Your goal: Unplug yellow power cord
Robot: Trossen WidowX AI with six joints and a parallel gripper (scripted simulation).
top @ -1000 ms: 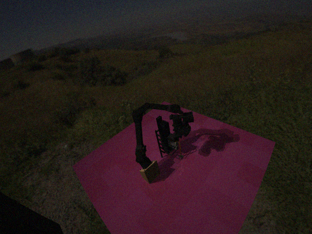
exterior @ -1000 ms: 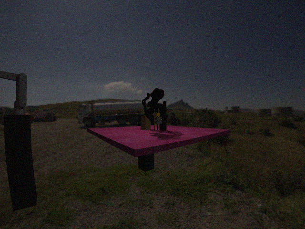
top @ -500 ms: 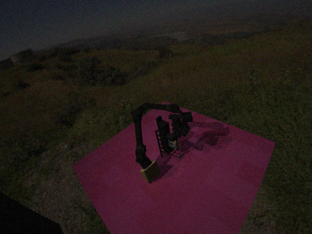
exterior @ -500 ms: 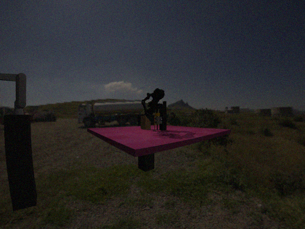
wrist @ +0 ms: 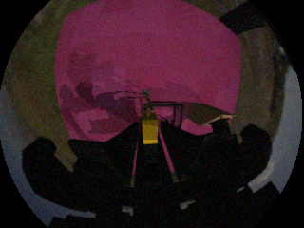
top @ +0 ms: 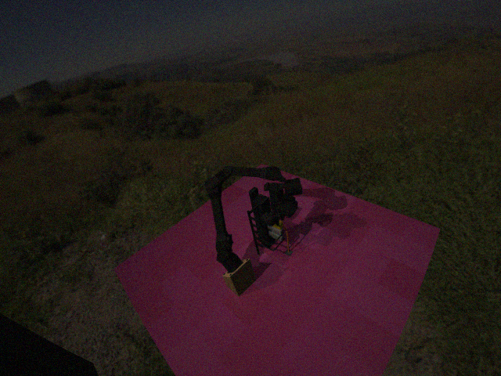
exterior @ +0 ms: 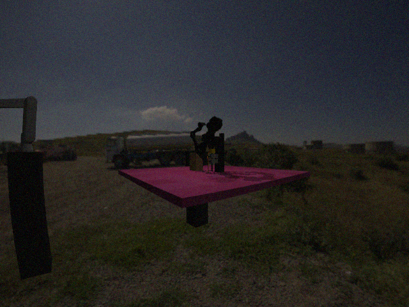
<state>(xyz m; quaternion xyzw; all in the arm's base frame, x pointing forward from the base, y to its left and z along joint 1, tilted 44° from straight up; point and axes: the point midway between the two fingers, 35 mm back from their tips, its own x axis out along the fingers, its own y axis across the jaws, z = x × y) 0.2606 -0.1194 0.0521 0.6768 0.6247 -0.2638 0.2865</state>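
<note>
The yellow plug lies 30 mm to the left of my gripper tip and 10 mm below it.
</note>
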